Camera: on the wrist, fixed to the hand. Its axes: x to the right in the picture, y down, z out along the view.
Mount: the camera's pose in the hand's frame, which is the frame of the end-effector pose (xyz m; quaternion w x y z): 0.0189 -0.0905 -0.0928 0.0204 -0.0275 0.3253 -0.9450
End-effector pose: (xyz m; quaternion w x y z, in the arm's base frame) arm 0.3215 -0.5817 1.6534 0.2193 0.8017 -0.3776 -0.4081
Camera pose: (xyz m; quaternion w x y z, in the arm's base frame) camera 0.4434 -0.5365 1.6374 0.2363 -0.4999 -0.8325 -0.0348
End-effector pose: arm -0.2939 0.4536 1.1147 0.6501 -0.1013 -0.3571 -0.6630
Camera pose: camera -0.3504 0.3734 1.0279 0.4999 -0.5332 -0.1267 0.6706
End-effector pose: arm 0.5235 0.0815 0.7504 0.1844 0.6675 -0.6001 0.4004
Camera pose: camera 0.5795 0.1558 0.8426 0.5957 0.4454 0.6675 0.0345
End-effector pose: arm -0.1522 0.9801 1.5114 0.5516 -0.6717 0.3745 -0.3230
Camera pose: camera -0.2079 0.9276 1.6177 0.4343 0.2777 0.4388 0.7360
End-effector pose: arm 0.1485 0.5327 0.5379 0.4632 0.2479 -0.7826 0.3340
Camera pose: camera 0.2551 0.5419 0.6135 0.5865 0.6232 0.3598 -0.3718
